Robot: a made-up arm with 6 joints.
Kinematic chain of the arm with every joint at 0, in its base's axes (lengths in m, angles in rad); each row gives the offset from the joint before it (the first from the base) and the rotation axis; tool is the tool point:
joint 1: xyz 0 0 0.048 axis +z
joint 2: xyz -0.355 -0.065 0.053 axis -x
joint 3: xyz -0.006 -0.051 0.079 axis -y
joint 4: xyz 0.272 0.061 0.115 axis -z
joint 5: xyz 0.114 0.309 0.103 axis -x
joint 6: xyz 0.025 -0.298 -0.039 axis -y
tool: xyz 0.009 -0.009 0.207
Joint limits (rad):
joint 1: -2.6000..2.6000
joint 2: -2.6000..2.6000
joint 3: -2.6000..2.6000
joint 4: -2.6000..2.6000
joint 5: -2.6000..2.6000
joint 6: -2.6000..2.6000
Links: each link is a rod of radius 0.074 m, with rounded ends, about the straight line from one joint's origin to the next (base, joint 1, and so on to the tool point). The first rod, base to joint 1, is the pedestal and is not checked.
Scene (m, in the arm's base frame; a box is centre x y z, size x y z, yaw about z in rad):
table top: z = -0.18
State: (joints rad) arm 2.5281 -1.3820 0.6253 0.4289 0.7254 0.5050
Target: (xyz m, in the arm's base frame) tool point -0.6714 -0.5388 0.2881
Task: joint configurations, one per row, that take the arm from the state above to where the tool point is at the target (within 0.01 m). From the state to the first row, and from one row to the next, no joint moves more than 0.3 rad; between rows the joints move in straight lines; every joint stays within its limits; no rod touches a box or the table.
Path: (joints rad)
1: 2.4392 -1.1134 0.6259 0.3850 0.8357 0.4883
2: 2.3503 -0.8448 0.6265 0.3410 0.9459 0.4717
3: 2.2613 -0.5761 0.6271 0.2971 1.0562 0.4550
4: 2.1724 -0.3075 0.6277 0.2531 1.1664 0.4384
5: 2.0835 -0.0389 0.6283 0.2092 1.2767 0.4217
6: 1.9946 0.2297 0.6289 0.1652 1.3869 0.4051
7: 1.9057 0.4984 0.6295 0.1213 1.4972 0.3884
8: 1.8167 0.7670 0.6301 0.0773 1.6075 0.3718

